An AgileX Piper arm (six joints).
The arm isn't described. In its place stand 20 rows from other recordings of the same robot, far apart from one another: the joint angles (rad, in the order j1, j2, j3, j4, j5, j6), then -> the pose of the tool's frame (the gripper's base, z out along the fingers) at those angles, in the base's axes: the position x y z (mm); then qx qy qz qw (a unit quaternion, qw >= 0).
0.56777 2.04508 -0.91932 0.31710 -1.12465 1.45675 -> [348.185 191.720 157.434 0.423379 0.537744 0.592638 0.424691]
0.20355 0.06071 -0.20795 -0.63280 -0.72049 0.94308 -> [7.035 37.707 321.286 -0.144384 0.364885 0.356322 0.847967]
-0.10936 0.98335 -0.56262 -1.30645 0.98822 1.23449 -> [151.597 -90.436 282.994 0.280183 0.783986 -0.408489 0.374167]
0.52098 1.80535 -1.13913 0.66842 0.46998 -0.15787 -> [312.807 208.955 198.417 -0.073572 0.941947 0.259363 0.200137]
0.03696 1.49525 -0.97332 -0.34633 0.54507 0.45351 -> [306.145 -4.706 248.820 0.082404 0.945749 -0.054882 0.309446]
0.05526 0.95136 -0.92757 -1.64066 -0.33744 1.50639 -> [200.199 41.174 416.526 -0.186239 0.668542 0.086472 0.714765]
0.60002 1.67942 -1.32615 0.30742 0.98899 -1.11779 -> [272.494 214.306 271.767 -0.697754 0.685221 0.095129 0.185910]
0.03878 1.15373 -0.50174 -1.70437 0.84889 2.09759 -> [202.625 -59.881 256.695 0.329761 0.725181 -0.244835 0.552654]
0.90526 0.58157 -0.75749 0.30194 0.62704 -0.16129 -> [52.996 93.223 366.791 -0.370584 0.726513 0.335988 0.471125]
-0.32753 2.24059 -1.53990 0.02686 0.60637 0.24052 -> [430.854 -144.919 108.590 0.285042 0.942439 0.001862 0.174802]
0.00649 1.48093 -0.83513 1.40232 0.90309 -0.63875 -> [278.372 72.254 253.450 0.110174 0.841293 0.488494 0.203623]
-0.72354 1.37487 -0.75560 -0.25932 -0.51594 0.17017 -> [232.737 -190.228 296.491 0.192791 0.691377 -0.222130 0.659915]
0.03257 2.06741 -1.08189 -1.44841 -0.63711 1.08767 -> [390.677 66.486 117.322 -0.273289 0.846817 0.232423 0.392675]
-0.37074 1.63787 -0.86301 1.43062 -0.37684 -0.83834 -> [298.856 -151.745 209.917 0.476357 0.740483 -0.117631 0.459274]
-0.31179 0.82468 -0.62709 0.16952 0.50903 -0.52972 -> [156.936 -42.720 298.617 -0.049782 0.885624 -0.122000 0.445317]
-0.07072 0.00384 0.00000 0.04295 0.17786 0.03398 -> [56.298 -3.295 196.916 0.051757 0.737847 0.004671 0.672965]
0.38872 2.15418 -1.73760 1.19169 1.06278 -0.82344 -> [401.890 244.415 234.957 -0.282075 0.807521 0.484745 0.182664]
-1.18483 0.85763 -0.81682 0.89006 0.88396 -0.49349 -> [108.485 -121.719 353.870 0.412993 0.746861 0.032239 0.520188]
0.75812 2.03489 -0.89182 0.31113 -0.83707 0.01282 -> [297.101 252.826 129.488 -0.138150 0.773448 0.209386 0.582108]
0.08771 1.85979 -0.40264 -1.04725 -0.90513 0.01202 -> [229.005 82.362 93.431 -0.496886 0.718654 0.194919 0.445697]
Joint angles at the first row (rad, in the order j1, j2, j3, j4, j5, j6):
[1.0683, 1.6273, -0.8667, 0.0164, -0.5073, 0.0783]
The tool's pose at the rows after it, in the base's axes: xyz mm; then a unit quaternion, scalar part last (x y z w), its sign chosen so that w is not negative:
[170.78 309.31 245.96 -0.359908 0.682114 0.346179 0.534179]
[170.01 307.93 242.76 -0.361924 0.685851 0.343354 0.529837]
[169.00 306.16 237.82 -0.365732 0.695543 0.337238 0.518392]
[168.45 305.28 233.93 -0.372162 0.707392 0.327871 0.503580]
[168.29 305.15 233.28 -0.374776 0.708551 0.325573 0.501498]
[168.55 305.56 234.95 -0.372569 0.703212 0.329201 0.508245]
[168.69 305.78 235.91 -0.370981 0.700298 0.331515 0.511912]
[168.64 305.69 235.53 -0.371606 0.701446 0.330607 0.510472]
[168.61 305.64 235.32 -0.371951 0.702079 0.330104 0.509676]
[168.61 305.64 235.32 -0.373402 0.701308 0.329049 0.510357]
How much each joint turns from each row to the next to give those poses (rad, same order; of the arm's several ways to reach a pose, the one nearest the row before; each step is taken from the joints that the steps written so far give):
[0.0000, 0.0000, 0.0018, 0.0000, 0.0229, -0.0018]
[0.0000, 0.0000, 0.0095, 0.0000, 0.0038, 0.0000]
[0.0000, 0.0000, 0.0097, 0.0000, 0.0235, 0.0032]
[0.0000, 0.0000, 0.0000, 0.0000, 0.0442, 0.0000]
[0.0000, 0.0000, 0.0000, -0.0019, 0.0075, -0.0020]
[0.0000, 0.0000, 0.0000, 0.0003, -0.0191, -0.0019]
[0.0000, 0.0000, 0.0000, 0.0000, -0.0109, 0.0000]
[0.0000, 0.0000, 0.0000, -0.0001, 0.0043, 0.0000]
[0.0000, 0.0000, 0.0000, 0.0000, 0.0023, 0.0000]
[0.0000, 0.0000, 0.0000, 0.0000, 0.0000, -0.0041]

